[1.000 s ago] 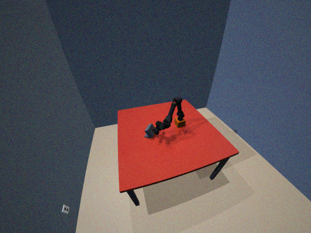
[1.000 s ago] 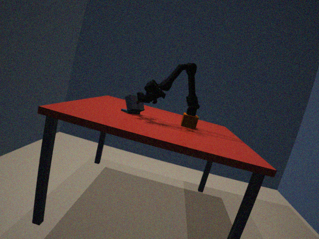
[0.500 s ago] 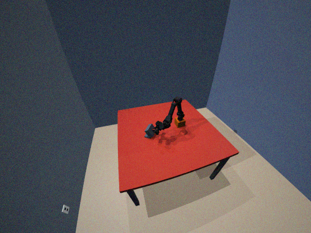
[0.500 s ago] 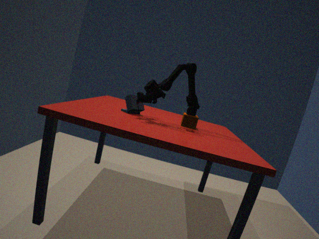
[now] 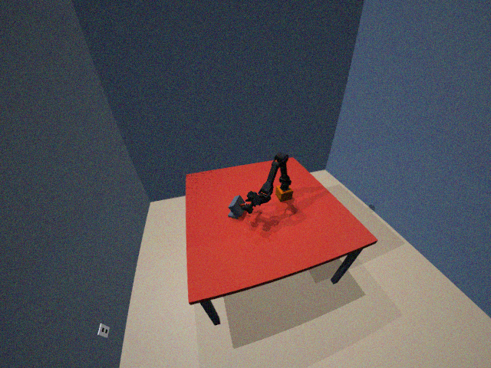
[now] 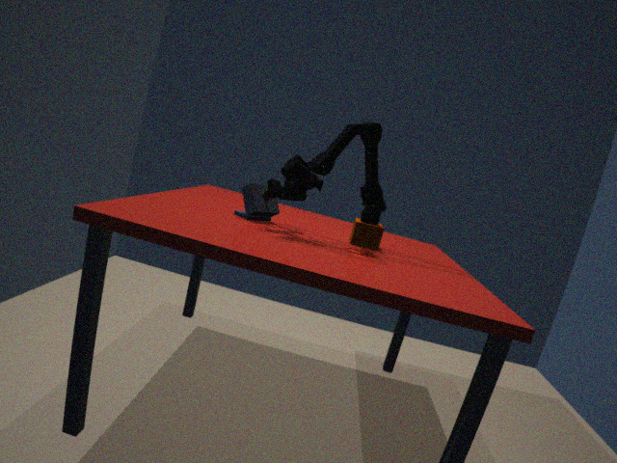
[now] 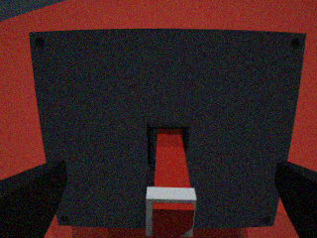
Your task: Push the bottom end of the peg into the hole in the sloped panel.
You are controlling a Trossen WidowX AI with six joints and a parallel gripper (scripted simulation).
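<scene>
The red peg lies 10 mm to the left of my gripper tip. The rest, counted from my gripper tip: sloped panel 30 mm ahead, 30 mm to the right, 30 mm below; hole 20 mm ahead, 20 mm to the right, 10 mm below.
</scene>
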